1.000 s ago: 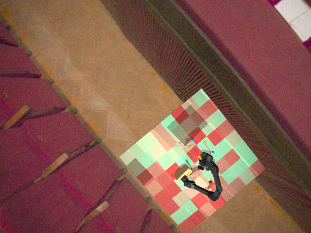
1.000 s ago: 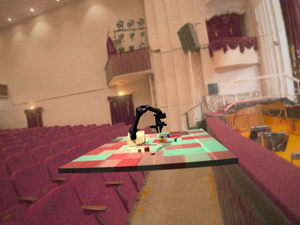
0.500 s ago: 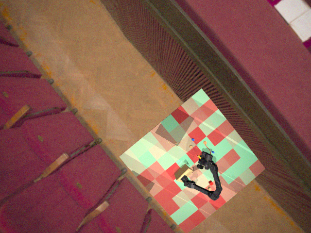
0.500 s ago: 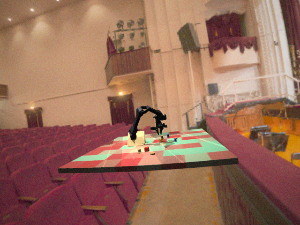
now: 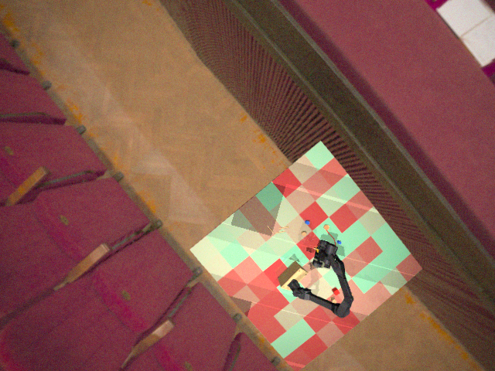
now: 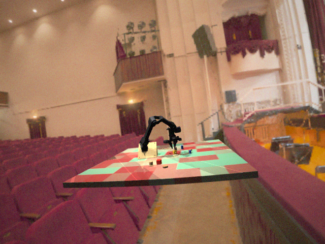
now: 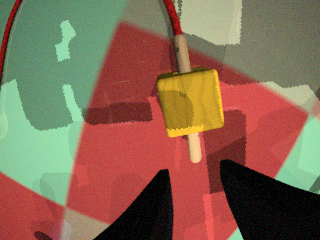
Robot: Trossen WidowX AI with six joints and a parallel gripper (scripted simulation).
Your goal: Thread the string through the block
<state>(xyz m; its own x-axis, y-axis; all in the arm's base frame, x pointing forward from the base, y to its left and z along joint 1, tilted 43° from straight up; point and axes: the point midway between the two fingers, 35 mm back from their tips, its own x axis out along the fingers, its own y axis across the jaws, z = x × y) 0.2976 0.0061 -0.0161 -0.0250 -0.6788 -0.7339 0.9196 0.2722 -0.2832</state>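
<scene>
The yellow cube lies 1 cm ahead of my gripper tip, 3 cm to the right of it and 3 cm below it. Also, from my gripper tip: round wooden button: 17 cm ahead, 4 cm to the left, 4 cm below; wooden cylinder: 2 cm ahead, 14 cm to the left, 3 cm below; thin wooden stick: 1 cm ahead, 4 cm to the right, 3 cm below.
</scene>
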